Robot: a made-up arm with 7 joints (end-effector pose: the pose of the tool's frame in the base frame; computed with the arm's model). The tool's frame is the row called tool.
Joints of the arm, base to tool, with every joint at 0 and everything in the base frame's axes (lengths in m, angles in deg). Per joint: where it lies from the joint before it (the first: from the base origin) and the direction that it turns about. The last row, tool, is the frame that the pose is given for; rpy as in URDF.
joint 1: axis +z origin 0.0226 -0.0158 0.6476
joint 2: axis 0 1 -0.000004 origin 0.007 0.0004 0.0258
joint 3: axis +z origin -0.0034 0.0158 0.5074
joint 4: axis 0 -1 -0.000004 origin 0.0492 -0.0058 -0.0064
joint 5: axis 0 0.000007 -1 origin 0.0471 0.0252 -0.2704
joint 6: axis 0 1 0.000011 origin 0.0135 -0.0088 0.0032
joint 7: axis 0 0.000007 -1 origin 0.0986 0.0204 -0.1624
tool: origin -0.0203 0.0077 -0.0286 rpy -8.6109 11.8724 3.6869
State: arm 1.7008 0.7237 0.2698 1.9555 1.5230 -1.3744 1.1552
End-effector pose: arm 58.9 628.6 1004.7 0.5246 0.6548 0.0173 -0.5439
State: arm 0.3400 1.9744 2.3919 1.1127 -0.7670 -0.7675 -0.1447
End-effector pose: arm 570.1 383.1 883.1 0.3421 0.9132 -0.2118 -0.0647
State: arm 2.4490 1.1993 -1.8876 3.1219 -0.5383 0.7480 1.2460
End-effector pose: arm -647.8 611.1 1027.1 0.2298 0.3528 -0.8504 0.3153
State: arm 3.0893 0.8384 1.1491 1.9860 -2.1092 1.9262 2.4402
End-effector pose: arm -730.2 -179.4 980.0 0.6327 0.5291 -0.0688 0.5613
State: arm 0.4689 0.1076 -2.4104 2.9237 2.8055 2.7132 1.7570
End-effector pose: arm 172.7 137.0 1339.2 0.8936 0.2421 0.0943 -0.3662
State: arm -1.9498 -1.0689 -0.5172 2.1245 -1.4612 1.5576 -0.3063
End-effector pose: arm -56.2 555.0 1194.4 0.1355 0.3919 -0.2788 0.8662
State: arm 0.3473 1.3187 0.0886 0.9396 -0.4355 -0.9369 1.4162
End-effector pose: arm 531.4 380.3 403.0 0.9211 0.2826 0.0631 -0.2603
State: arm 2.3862 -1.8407 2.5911 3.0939 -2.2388 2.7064 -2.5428
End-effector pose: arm 461.1 -506.2 633.7 0.3149 0.2141 0.9235 -0.0467
